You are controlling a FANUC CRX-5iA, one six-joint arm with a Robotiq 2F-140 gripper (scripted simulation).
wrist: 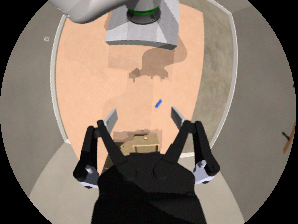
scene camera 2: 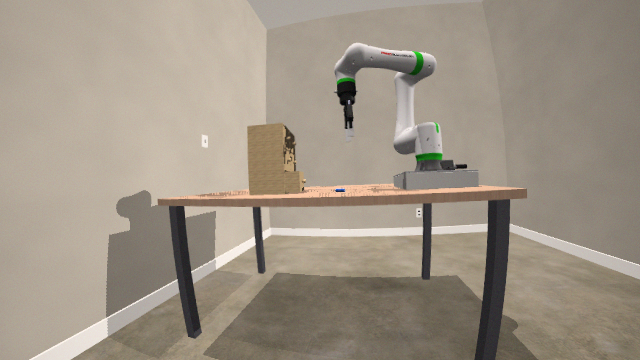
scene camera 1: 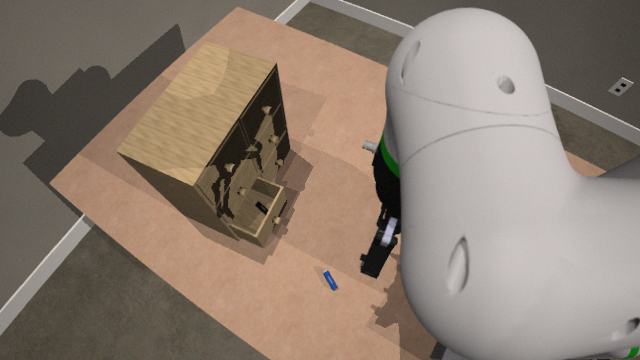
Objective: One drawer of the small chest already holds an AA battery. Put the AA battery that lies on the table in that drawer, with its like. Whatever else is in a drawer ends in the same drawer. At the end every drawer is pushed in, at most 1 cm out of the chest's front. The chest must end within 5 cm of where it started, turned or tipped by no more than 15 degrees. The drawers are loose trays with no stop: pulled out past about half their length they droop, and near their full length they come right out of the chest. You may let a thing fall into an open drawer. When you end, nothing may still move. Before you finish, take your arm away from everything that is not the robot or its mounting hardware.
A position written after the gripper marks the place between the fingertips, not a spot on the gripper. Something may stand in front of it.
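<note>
A wooden chest [scene camera 1: 171, 146] is part of the scene, visible in scene camera 2 [scene camera 2: 266, 172] as well. With it there is the gripper [scene camera 1: 381, 232], which also appears in the wrist view [wrist: 143, 112].
</note>
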